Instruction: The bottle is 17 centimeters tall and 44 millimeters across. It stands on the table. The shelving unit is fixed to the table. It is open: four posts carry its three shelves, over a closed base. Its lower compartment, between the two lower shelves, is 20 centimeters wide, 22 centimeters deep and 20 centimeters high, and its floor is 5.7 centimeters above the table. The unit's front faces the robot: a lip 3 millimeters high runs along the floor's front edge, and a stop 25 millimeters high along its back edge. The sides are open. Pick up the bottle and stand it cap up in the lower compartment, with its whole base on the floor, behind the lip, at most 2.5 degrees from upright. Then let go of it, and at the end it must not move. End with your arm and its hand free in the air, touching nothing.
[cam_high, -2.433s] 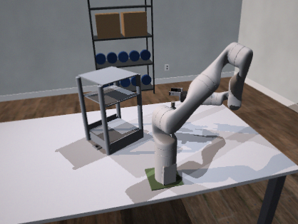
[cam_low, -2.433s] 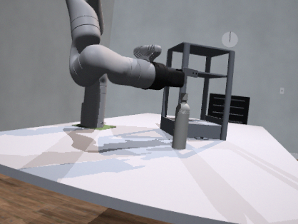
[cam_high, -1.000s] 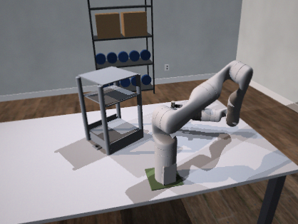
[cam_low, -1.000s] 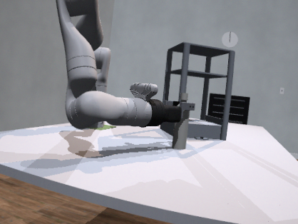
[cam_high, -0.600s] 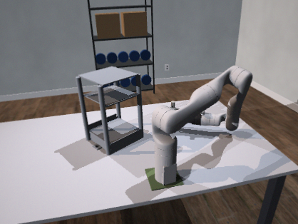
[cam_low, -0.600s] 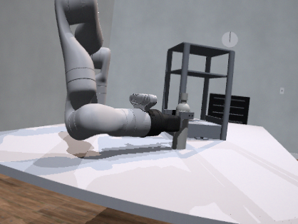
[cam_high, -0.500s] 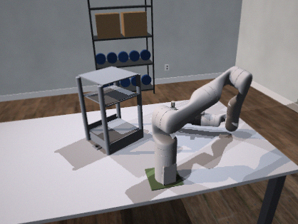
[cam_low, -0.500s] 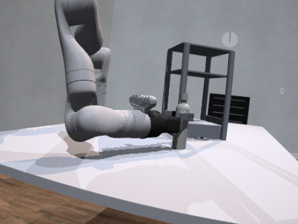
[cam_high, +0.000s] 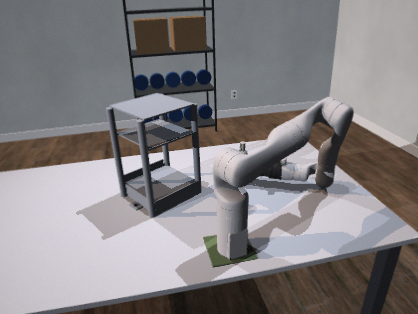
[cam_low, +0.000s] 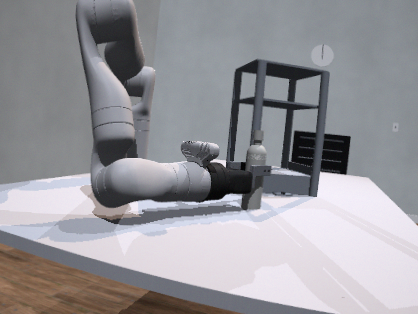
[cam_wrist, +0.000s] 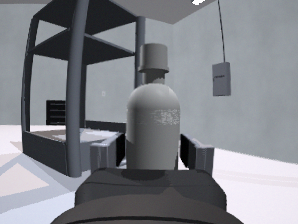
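Right now my hand is 2 cm below the grey bottle. From my hand the other things lie so: shelving unit 4 cm ahead, 35 cm to the left, 10 cm above.
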